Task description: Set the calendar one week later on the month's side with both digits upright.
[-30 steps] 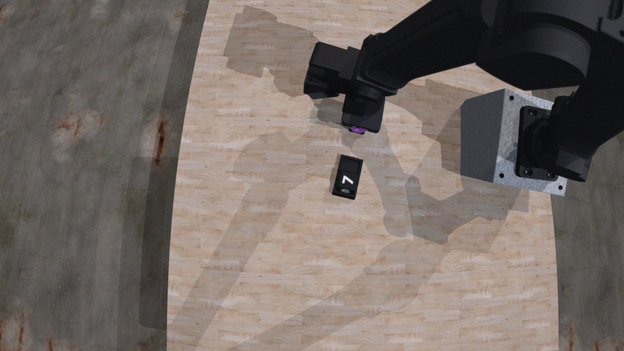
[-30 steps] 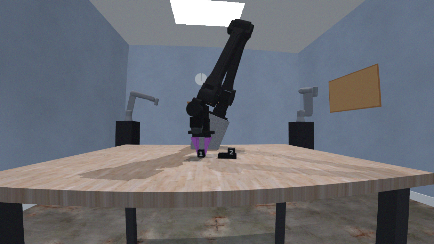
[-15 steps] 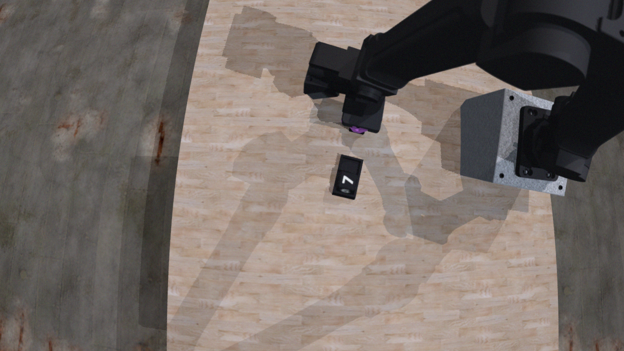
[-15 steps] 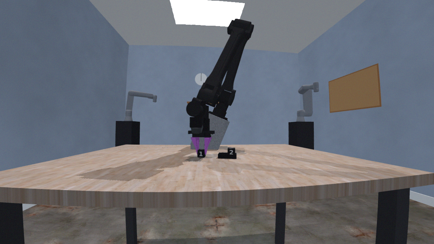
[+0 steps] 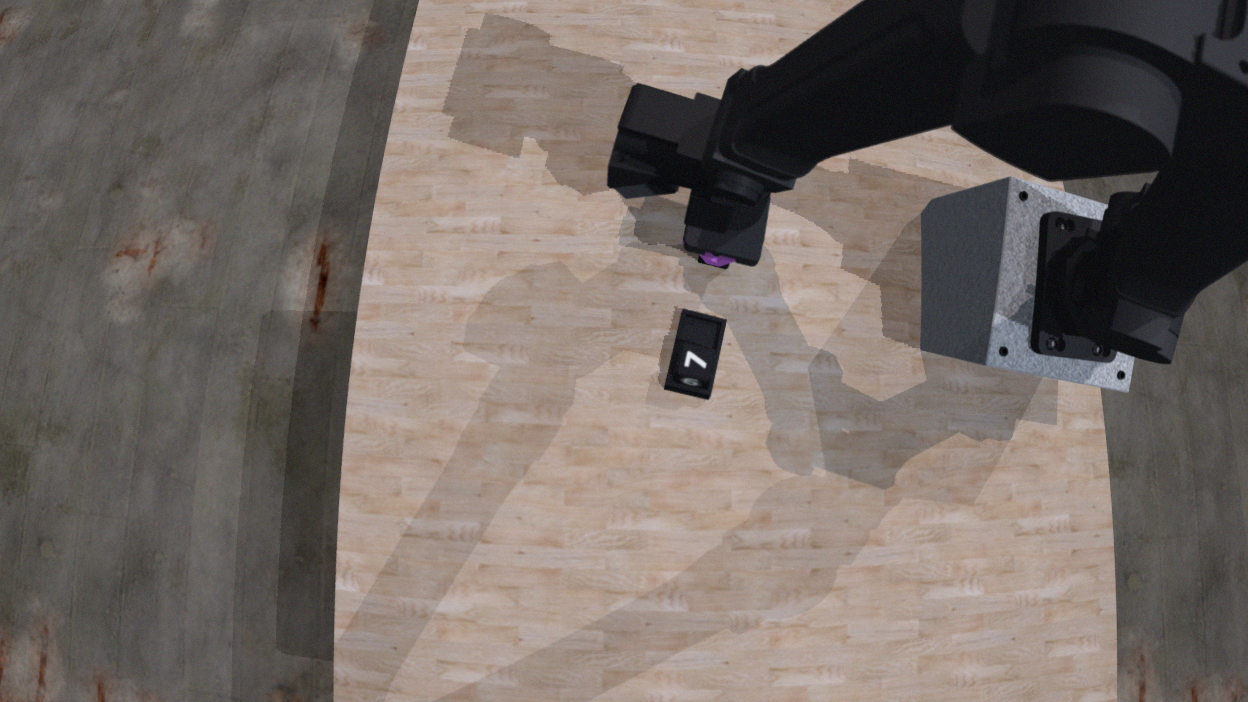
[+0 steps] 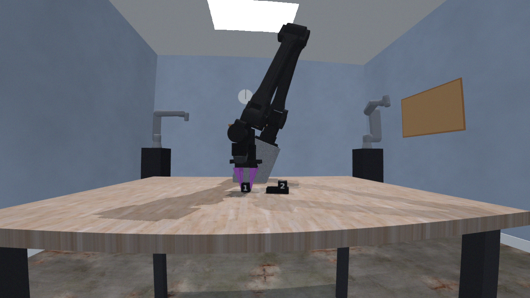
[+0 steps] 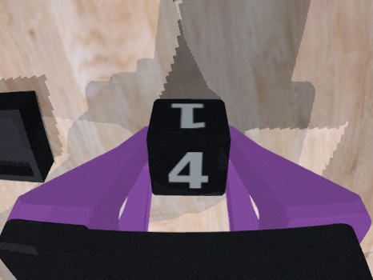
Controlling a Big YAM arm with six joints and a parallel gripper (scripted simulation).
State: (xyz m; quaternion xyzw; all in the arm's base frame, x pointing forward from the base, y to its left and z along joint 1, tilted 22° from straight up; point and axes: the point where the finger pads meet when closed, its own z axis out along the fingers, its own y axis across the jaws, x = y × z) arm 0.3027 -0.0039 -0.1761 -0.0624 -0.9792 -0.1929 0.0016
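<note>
Right now my hand is 10 mm short of the black cube, 120 mm to the right of it and 10 mm below it. The rest, counted from my hand: black tray: 10 mm ahead, 110 mm to the left, 10 mm below.
</note>
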